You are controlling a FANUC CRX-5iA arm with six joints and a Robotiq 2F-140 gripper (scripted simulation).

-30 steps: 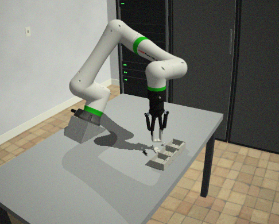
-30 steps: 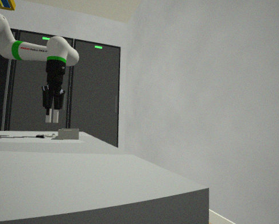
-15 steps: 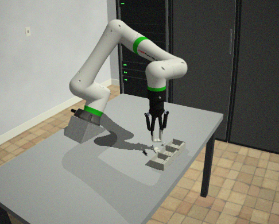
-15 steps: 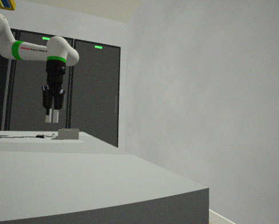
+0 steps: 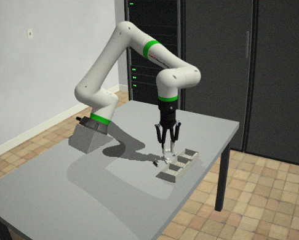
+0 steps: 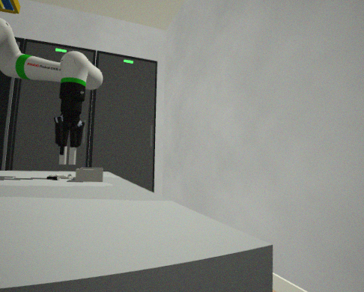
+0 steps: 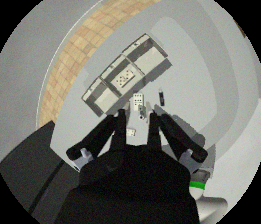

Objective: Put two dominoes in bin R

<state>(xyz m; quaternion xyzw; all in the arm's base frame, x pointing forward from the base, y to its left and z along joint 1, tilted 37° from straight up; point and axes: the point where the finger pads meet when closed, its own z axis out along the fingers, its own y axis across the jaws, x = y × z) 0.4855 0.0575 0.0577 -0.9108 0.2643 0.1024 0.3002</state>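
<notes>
Right now the pale two-compartment bin block is 90 mm ahead of my hand, 10 mm to the right of it and 60 mm below it. Round my hand: small dark object 30 mm behind, 60 mm to the right, 80 mm below; then cream domino 80 mm ahead, 10 mm to the right, 70 mm below.
</notes>
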